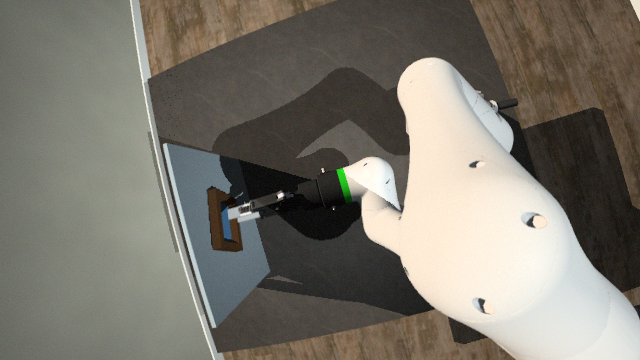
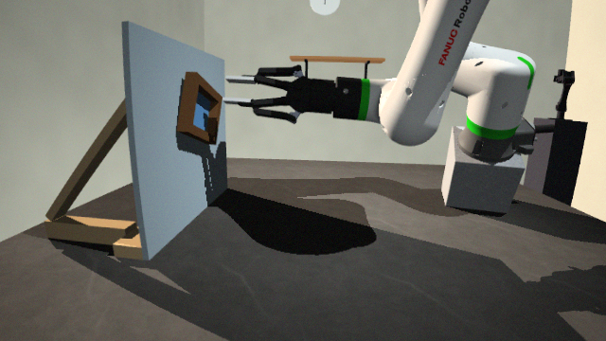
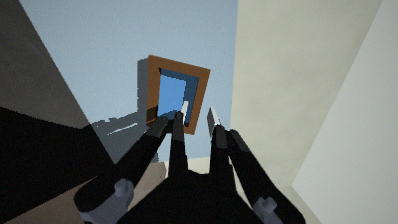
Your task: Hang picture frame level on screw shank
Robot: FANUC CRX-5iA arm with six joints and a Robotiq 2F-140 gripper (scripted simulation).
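The picture frame lies 90 mm ahead of my hand, 50 mm below it and 10 mm to the left of it. Also, from my hand: pale blue wall panel (110 mm ahead, 100 mm below, 20 mm to the left).
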